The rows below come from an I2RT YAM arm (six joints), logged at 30 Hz.
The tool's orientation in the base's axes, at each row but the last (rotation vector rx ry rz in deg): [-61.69, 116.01, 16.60]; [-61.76, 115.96, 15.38]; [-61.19, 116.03, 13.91]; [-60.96, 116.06, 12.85]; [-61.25, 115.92, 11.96]
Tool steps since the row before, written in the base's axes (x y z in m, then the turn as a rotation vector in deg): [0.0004, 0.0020, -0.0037, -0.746, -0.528, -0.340]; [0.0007, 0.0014, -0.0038, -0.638, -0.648, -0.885]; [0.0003, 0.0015, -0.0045, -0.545, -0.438, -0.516]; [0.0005, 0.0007, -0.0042, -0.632, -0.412, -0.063]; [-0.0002, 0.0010, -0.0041, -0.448, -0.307, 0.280]
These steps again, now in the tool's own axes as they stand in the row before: [0.0014, 0.0015, 0.0037, 0.797, 0.311, -0.467]; [0.0018, 0.0010, 0.0036, 1.239, 0.249, -0.115]; [0.0023, 0.0016, 0.0038, 0.812, 0.239, -0.196]; [0.0025, 0.0009, 0.0034, 0.491, 0.229, -0.528]; [0.0024, 0.0017, 0.0030, 0.121, 0.084, -0.593]
